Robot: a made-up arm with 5 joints. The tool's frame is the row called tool. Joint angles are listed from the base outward. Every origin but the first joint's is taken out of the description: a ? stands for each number. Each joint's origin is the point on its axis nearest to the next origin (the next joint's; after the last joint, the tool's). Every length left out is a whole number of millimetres.
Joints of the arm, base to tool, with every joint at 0 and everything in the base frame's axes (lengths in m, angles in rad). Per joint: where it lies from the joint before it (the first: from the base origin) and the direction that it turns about. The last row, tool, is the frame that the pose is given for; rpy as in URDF.
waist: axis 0 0 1 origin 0.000 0.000 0.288
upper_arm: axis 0 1 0 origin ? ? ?
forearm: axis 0 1 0 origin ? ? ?
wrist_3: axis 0 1 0 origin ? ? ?
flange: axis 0 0 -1 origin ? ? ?
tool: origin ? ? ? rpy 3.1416 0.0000 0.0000
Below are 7 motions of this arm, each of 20 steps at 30 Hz.
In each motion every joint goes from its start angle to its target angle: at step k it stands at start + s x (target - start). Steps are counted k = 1, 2, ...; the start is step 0. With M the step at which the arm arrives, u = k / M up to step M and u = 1 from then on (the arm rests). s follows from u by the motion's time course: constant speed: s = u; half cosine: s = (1 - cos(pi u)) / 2; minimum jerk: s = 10 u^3 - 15 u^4 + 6 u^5.
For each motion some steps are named. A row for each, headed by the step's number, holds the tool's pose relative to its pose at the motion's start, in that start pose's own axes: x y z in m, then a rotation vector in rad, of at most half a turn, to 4 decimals.
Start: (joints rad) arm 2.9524 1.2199 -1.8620 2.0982 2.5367
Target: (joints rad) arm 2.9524 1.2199 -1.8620 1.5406 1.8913
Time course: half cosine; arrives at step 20
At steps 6, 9, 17, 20:
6: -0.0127 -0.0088 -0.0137 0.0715 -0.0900 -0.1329
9: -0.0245 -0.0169 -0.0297 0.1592 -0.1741 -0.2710
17: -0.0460 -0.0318 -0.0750 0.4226 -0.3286 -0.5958
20: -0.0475 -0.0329 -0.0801 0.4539 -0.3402 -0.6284

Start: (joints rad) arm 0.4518 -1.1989 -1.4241 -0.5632 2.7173
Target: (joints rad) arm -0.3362 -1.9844 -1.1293 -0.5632 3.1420
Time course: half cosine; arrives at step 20
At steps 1, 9, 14, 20:
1: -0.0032 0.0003 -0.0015 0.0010 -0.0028 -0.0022
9: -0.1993 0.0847 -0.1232 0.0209 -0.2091 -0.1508
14: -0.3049 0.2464 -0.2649 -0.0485 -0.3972 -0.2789
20: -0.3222 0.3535 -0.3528 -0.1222 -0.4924 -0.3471

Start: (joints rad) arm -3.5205 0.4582 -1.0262 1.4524 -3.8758
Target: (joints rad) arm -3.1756 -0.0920 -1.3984 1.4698 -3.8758
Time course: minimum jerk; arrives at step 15
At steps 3, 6, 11, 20:
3: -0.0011 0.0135 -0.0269 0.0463 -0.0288 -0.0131
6: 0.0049 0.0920 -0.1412 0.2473 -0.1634 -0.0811
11: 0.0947 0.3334 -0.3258 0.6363 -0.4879 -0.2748
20: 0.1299 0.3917 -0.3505 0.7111 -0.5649 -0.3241

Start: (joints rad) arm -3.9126 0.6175 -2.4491 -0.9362 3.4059
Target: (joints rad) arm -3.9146 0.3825 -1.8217 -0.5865 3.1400
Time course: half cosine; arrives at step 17
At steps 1, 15, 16, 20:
1: 0.0013 -0.0004 0.0000 0.0016 0.0061 -0.0023
15: 0.1360 -0.0383 -0.0689 0.0987 0.7122 -0.2473
16: 0.1390 -0.0392 -0.0727 0.0988 0.7312 -0.2531
20: 0.1400 -0.0394 -0.0740 0.0989 0.7376 -0.2551

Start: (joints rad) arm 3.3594 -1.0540 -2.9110 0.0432 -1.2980
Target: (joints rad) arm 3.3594 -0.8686 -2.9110 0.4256 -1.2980
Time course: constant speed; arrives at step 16
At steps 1, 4, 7, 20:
1: -0.0040 -0.0142 0.0056 0.0342 -0.0096 0.0000
4: -0.0161 -0.0577 0.0206 0.1367 -0.0382 0.0000
7: -0.0286 -0.1023 0.0328 0.2392 -0.0669 0.0000
20: -0.0673 -0.2405 0.0518 0.5468 -0.1530 0.0000

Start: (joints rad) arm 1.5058 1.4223 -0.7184 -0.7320 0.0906
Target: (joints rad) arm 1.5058 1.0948 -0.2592 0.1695 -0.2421
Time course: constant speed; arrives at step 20
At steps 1, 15, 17, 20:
1: -0.0096 0.0009 -0.0024 -0.0042 -0.0515 -0.0166
15: -0.1734 0.0158 -0.0833 0.0265 -0.7764 -0.2369
17: -0.1991 0.0181 -0.1024 0.0447 -0.8799 -0.2643
20: -0.2374 0.0216 -0.1345 0.0785 -1.0347 -0.3025

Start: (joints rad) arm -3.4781 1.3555 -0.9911 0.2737 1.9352
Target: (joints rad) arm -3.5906 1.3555 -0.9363 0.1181 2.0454
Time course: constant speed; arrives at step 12
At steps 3, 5, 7, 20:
3: 0.0095 -0.0014 0.0002 0.0173 -0.0246 0.0503
5: 0.0159 -0.0021 0.0003 0.0286 -0.0410 0.0841
7: 0.0223 -0.0027 0.0004 0.0397 -0.0573 0.1181
20: 0.0383 -0.0035 0.0007 0.0666 -0.0981 0.2037

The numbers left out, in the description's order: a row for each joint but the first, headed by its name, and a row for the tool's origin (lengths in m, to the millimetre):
upper_arm: 0.000 0.000 0.000
forearm: 0.073 0.000 0.389
wrist_3: 0.101 0.000 -0.445
flange: 0.111 0.000 -0.141
tool: 0.000 0.000 0.000

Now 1 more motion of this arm.
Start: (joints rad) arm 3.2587 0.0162 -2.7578 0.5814 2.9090
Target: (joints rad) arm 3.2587 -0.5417 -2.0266 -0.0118 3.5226
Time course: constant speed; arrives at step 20
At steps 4, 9, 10, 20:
4: -0.0291 -0.0069 -0.0313 0.0143 -0.0828 0.1226
9: -0.0584 -0.0138 -0.0767 0.0179 -0.1887 0.2753
10: -0.0633 -0.0150 -0.0865 0.0167 -0.2101 0.3057
20: -0.0926 -0.0219 -0.1955 -0.0316 -0.4253 0.6044

